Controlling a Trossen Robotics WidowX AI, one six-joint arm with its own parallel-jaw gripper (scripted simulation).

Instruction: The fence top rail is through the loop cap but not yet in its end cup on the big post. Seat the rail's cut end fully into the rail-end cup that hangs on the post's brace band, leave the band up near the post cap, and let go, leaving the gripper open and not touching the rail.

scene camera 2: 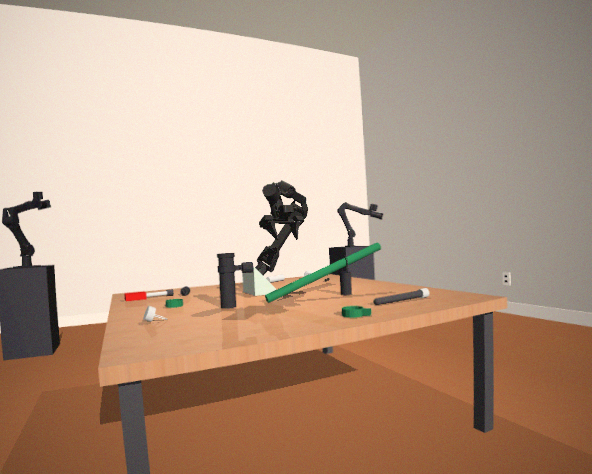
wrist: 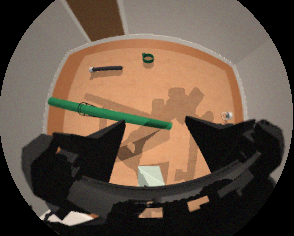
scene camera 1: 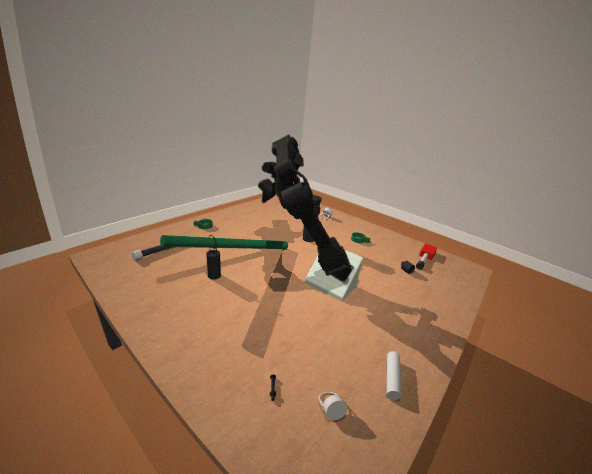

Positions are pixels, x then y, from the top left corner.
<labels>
green top rail: scene camera 2 270, 297; wrist; scene camera 1
same spot on green top rail: [wrist: 83, 108] = [scene camera 1: 216, 238]
</labels>
